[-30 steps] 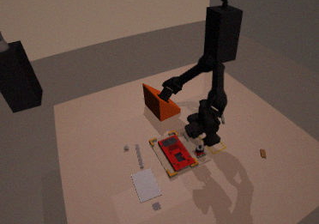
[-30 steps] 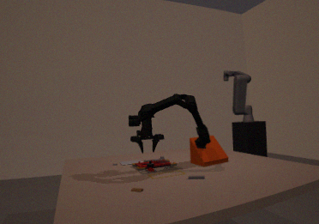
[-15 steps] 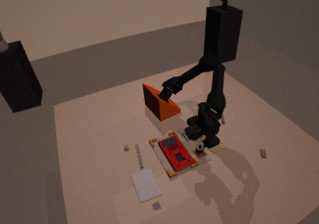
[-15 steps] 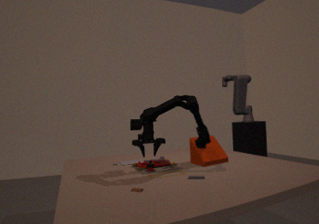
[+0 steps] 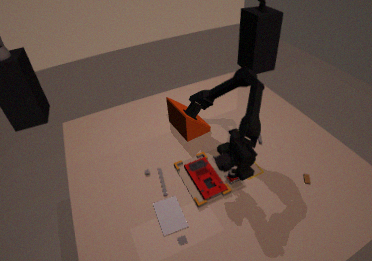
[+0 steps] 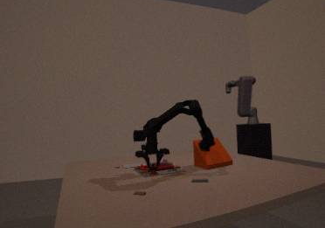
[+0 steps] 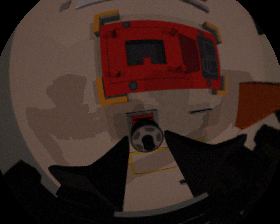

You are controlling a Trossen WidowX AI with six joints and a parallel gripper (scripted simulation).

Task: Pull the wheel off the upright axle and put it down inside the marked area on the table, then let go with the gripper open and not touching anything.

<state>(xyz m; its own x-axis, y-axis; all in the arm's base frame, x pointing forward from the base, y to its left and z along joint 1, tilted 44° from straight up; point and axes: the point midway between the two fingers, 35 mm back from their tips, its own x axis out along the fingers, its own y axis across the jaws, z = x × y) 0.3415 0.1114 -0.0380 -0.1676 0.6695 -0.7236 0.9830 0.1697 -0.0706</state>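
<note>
Now: gripper tip right at the wheel. Round my gripper tip: sheet: 310 mm to the right, 60 mm ahead, 40 mm below; then block: 300 mm to the left, 140 mm ahead, 40 mm below.
</note>
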